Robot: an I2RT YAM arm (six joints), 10 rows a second.
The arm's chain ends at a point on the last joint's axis. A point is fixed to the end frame.
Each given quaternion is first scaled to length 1.
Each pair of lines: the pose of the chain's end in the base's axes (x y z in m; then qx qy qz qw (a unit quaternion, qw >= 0)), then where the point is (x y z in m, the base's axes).
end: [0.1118 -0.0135 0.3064 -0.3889 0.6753 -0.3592 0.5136]
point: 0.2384 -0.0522 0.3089
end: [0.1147 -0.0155 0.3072 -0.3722 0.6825 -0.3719 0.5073]
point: 0.2394 -0.0599 0.3104
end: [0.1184 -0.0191 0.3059 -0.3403 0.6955 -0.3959 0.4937]
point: 0.2387 -0.0743 0.3104
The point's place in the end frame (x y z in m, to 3 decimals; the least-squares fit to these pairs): 0.012 -0.039 0.126
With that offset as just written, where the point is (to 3 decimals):
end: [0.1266 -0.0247 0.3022 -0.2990 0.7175 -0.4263 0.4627]
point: 0.239 -0.095 0.306
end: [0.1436 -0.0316 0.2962 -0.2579 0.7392 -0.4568 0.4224]
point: 0.246 -0.116 0.298
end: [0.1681 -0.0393 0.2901 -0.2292 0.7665 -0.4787 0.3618]
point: 0.258 -0.136 0.286
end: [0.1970 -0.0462 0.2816 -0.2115 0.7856 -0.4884 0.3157]
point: 0.278 -0.151 0.272
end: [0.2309 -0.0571 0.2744 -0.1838 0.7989 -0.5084 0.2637]
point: 0.299 -0.170 0.264
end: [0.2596 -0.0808 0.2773 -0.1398 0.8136 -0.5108 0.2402]
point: 0.316 -0.200 0.264
